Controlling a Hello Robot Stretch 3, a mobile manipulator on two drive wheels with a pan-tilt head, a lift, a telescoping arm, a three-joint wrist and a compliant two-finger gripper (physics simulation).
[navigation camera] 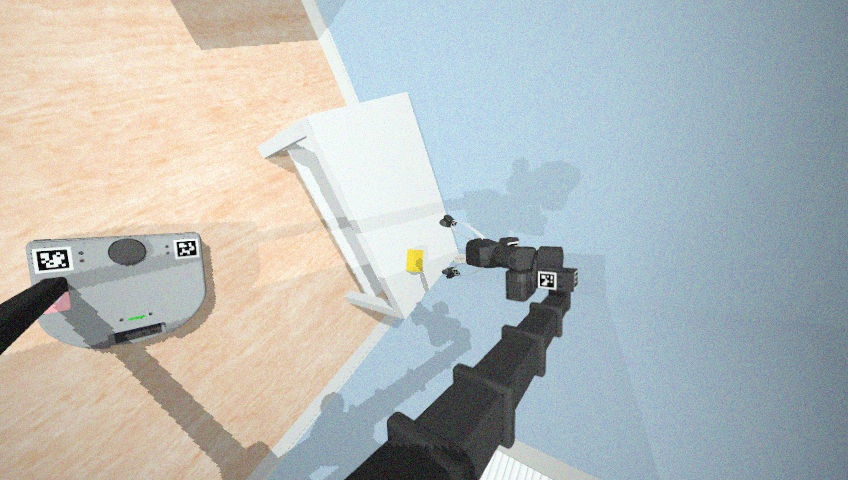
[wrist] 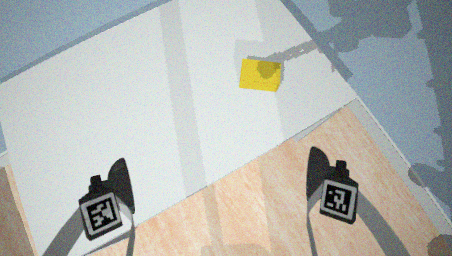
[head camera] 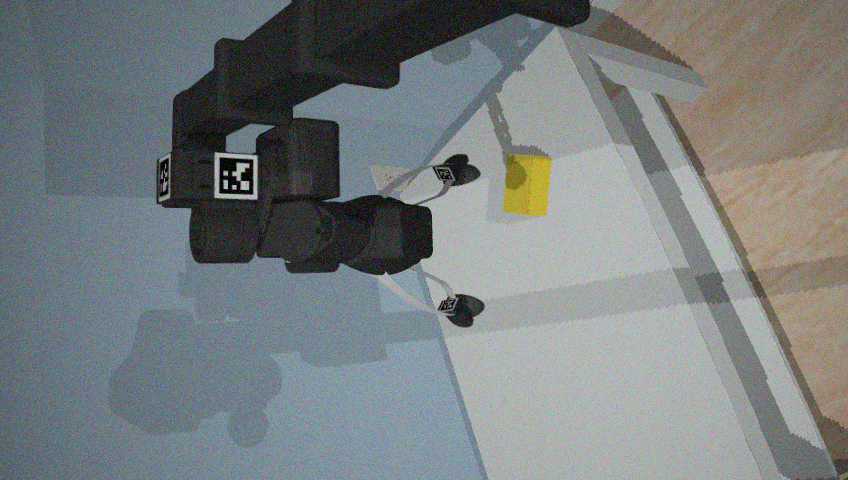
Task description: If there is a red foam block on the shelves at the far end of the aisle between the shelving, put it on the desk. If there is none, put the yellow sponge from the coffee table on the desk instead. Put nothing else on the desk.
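Pixels of known places: gripper, between the fingertips: (navigation camera: 444, 246) (head camera: 470, 240); robot's base, origin of its link: (navigation camera: 127, 250).
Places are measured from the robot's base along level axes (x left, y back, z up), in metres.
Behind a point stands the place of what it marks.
A yellow block, which looks like the sponge (head camera: 531, 193) {x -0.853, y 0.109, z 0.490 m} (navigation camera: 412, 261) {x -0.850, y 0.126, z 0.485 m} (wrist: 256, 78), lies on a white table (head camera: 595, 386) {x -0.754, y -0.207, z 0.450 m} (navigation camera: 380, 154) {x -0.719, y -0.335, z 0.451 m} (wrist: 90, 100), near one end of its top. I cannot tell from these views whether this table is the desk or the coffee table. My gripper (head camera: 468, 240) {x -0.601, y 0.019, z 0.833 m} (navigation camera: 449, 246) {x -0.601, y 0.019, z 0.833 m} (wrist: 219, 172) {x -0.601, y 0.019, z 0.833 m} is open with no object between its fingers. It hangs above the table's wall-side edge, apart from the sponge, with its fingers spread wide. No red foam block and no aisle shelves show.
A blue wall (head camera: 327, 416) {x -1.147, y -0.284, z 0.725 m} (navigation camera: 684, 178) {x -1.210, y -0.168, z 1.413 m} runs along the table's back. A wall outlet (head camera: 386, 177) {x -1.406, y 0.199, z 0.424 m} is partly hidden behind the gripper. My extended arm (navigation camera: 476, 386) {x -0.183, y 0.082, z 1.148 m} reaches along the wall. My grey base (navigation camera: 160, 291) {x -0.057, y 0.125, z 0.160 m} stands on the wooden floor (navigation camera: 178, 148) {x -0.152, y -0.353, z 0.000 m}. A white slatted panel (navigation camera: 508, 466) {x -0.745, y 0.768, z 0.967 m} shows at the bottom.
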